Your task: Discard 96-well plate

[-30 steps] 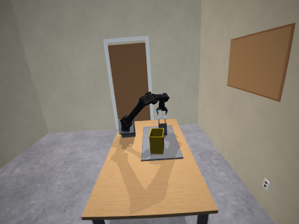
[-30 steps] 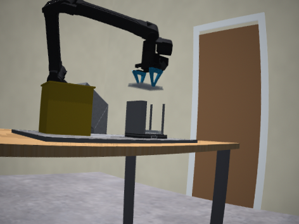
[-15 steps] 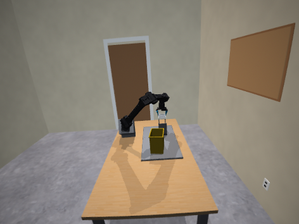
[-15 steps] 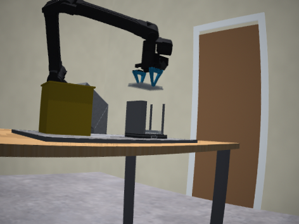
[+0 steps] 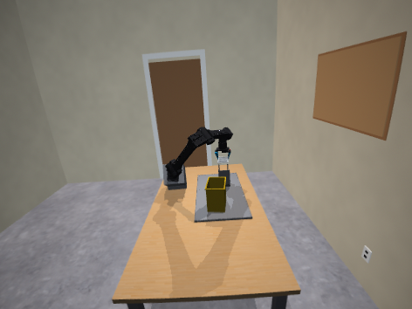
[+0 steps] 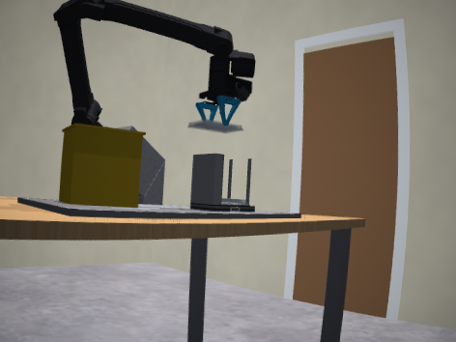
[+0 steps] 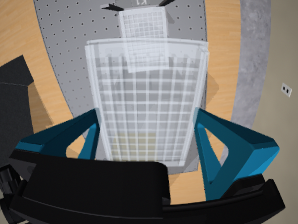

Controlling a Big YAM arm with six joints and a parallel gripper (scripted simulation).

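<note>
Now: hand 310 mm to the left of the bin, 150 mm above it and 70 mm past it.
</note>
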